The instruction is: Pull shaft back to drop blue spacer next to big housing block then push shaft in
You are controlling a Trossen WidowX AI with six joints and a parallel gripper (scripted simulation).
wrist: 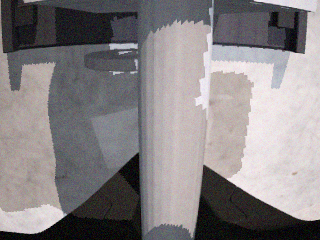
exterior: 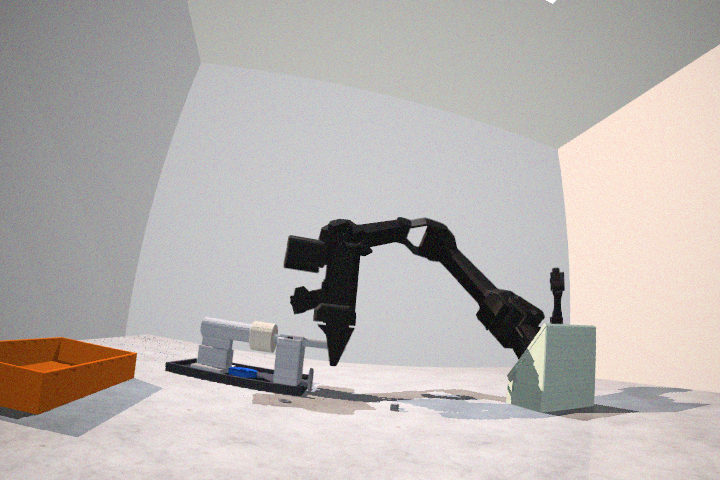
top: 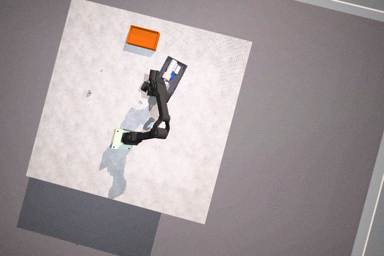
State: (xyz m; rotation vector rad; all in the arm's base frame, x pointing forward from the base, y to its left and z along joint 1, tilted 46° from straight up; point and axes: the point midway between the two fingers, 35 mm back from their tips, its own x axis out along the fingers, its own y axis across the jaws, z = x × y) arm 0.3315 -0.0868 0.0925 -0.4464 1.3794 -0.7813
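Right now the shaft is 80 mm ahead of my gripper tip, 20 mm to the right of it and 30 mm above it. The rest, counted from my gripper tip: blue spacer 150 mm ahead, 40 mm to the right, 30 mm below; then orange bin 350 mm ahead, 210 mm to the left, 40 mm below; then dark bit 70 mm behind, 120 mm to the left, 40 mm below.
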